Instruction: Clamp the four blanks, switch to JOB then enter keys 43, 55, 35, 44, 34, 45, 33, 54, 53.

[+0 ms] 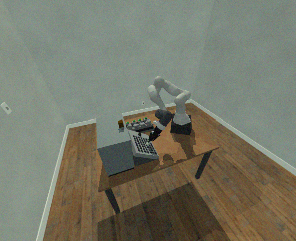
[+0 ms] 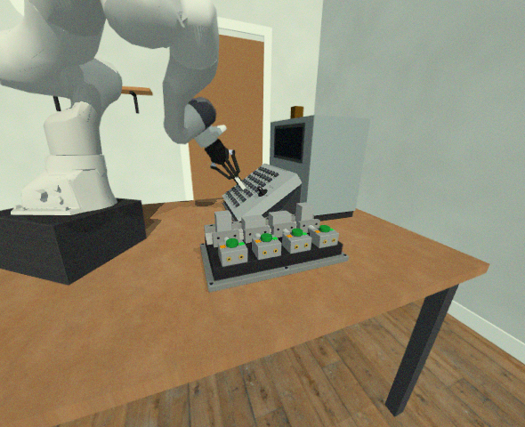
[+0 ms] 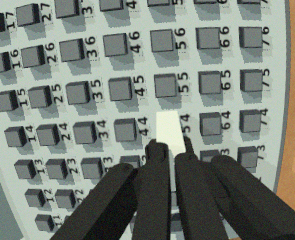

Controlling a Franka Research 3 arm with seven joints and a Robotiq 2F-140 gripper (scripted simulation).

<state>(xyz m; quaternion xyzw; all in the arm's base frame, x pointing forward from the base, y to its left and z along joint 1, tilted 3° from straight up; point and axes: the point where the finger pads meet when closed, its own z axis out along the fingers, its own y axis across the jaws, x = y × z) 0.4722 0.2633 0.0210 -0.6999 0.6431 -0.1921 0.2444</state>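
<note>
The key lies 80 mm ahead of my hand, 10 mm to the left of it and 10 mm above it. Round my hand: selector knob: 160 mm to the right, 60 mm ahead; sloped keypad: 80 mm ahead, 50 mm below, 40 mm to the right.
</note>
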